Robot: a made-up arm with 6 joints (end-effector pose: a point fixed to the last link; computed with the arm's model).
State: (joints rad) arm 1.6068 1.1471 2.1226 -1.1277 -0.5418 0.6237
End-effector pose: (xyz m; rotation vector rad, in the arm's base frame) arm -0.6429 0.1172 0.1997 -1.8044 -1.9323 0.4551
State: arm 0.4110 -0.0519 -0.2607 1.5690 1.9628 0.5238
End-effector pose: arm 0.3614 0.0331 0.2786 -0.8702 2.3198 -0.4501
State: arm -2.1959 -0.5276 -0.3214 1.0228 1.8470 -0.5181
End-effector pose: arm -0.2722 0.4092 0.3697 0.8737 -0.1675 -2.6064
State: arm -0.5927 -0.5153 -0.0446 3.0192 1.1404 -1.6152
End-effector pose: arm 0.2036 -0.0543 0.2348 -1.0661 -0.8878 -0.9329
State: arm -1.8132 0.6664 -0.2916 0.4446 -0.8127 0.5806
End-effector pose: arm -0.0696 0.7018 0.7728 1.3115 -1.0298 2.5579
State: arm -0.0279 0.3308 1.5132 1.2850 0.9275 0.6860
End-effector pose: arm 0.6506 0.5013 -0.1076 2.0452 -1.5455 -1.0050
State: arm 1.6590 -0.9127 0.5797 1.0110 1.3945 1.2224
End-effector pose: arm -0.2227 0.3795 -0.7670 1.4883 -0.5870 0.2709
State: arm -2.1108 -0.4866 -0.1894 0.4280 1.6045 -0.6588
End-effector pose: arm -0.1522 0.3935 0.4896 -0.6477 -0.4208 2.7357
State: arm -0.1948 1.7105 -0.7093 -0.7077 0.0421 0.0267
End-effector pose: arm 0.7074 0.3088 0.2311 2.2834 -1.8344 0.1773
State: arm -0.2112 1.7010 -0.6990 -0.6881 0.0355 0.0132
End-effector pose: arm 0.6991 0.3161 0.2528 2.3237 -1.8190 0.2138
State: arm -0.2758 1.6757 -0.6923 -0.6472 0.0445 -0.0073
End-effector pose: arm 0.6779 0.3207 0.3231 2.3722 -1.8372 0.3494
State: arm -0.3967 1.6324 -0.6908 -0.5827 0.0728 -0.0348
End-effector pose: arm 0.6283 0.3226 0.4429 2.4139 -1.8882 0.6102
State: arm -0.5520 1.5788 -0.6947 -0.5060 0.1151 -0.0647
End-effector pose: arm 0.5421 0.3232 0.5780 -2.2546 1.8170 -0.8948
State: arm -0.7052 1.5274 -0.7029 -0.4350 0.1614 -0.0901
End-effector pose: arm 0.4364 0.3229 0.6881 -2.0469 1.7265 -1.1366
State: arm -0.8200 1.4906 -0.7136 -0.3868 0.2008 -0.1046
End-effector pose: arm 0.3481 0.3212 0.7547 -1.8722 1.6651 -1.2945
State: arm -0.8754 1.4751 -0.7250 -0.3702 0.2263 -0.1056
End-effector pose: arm 0.3057 0.3169 0.7830 -1.7704 1.6533 -1.3589
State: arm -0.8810 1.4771 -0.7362 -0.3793 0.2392 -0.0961
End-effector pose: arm 0.3060 0.3100 0.7881 -1.7356 1.6853 -1.3561
